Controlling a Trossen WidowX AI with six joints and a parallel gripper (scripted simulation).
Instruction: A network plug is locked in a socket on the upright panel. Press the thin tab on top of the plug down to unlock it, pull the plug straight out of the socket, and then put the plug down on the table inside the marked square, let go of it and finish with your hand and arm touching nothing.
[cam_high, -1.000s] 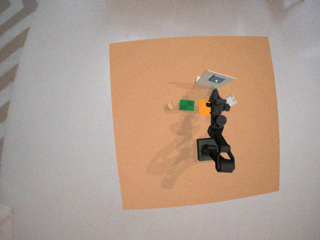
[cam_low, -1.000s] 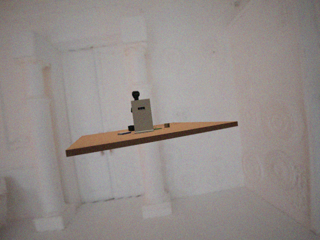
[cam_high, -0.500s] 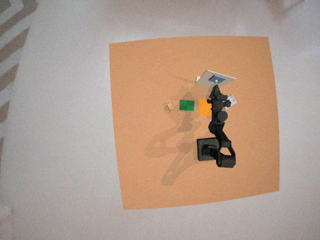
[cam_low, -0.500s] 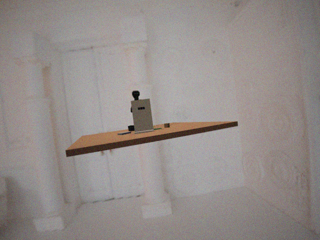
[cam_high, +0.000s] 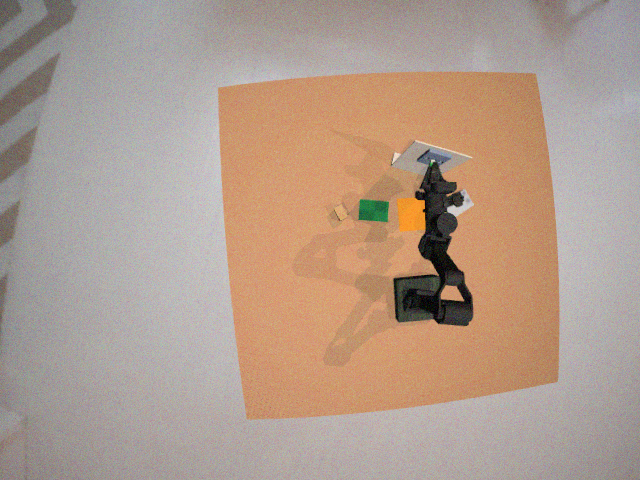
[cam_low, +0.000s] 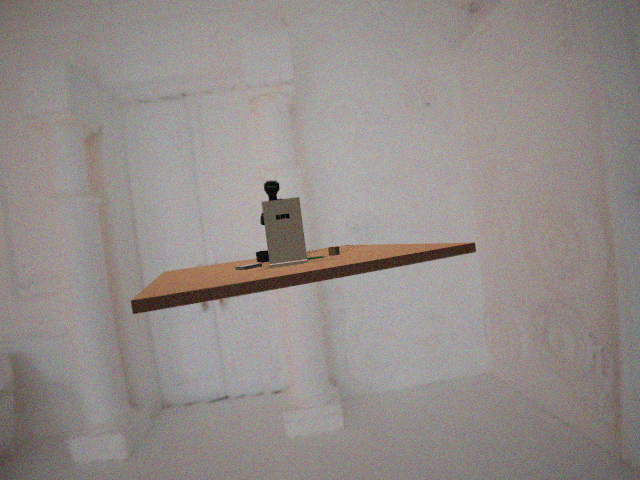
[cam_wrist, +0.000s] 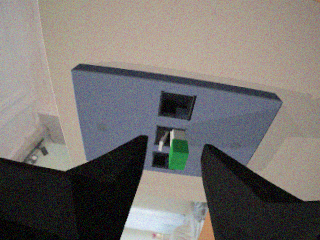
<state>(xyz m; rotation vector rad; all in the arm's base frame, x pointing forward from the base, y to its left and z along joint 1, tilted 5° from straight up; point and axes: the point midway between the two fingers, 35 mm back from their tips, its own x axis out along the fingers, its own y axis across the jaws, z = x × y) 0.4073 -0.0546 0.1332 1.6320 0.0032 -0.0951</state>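
The green plug lies 1 cm ahead of my gripper tip. From my gripper tip the other things lie so: grey upright panel: 3 cm ahead, 1 cm to the right, 8 cm below; then small tan block: 12 cm behind, 28 cm to the left, 19 cm below; then orange marked square: 14 cm behind, 21 cm below.
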